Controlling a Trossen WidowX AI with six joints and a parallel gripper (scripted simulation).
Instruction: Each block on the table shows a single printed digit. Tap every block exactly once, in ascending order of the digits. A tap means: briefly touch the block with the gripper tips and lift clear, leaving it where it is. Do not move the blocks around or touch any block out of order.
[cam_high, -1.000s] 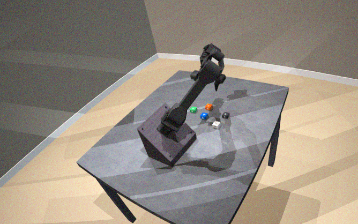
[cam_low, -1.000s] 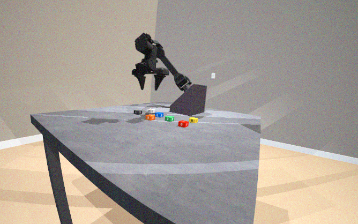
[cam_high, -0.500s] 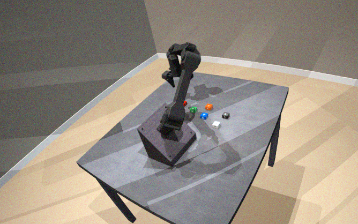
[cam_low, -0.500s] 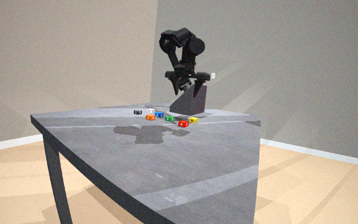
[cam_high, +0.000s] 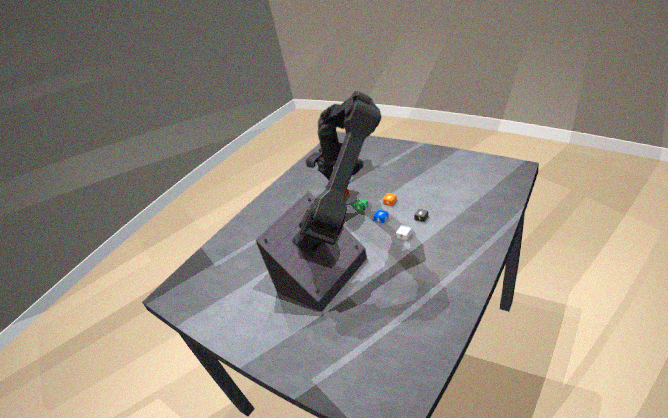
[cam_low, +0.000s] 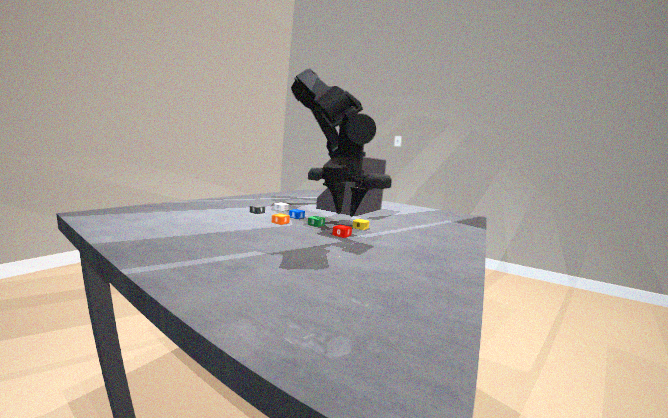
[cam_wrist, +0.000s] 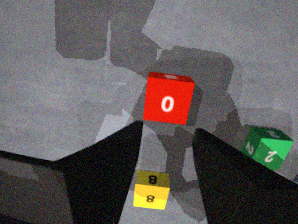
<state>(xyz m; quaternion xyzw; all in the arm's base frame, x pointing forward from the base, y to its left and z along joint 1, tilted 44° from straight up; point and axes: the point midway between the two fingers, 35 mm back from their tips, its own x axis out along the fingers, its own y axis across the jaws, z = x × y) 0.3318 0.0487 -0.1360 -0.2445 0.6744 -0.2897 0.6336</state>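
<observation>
The red block is 1 cm ahead of my gripper tip and 4 cm below it. The rest, counted from my gripper tip: orange block (2 cm ahead, 17 cm to the right, 4 cm below); yellow block (9 cm behind, 4 cm below); green block (3 cm behind, 10 cm to the right, 4 cm below).
</observation>
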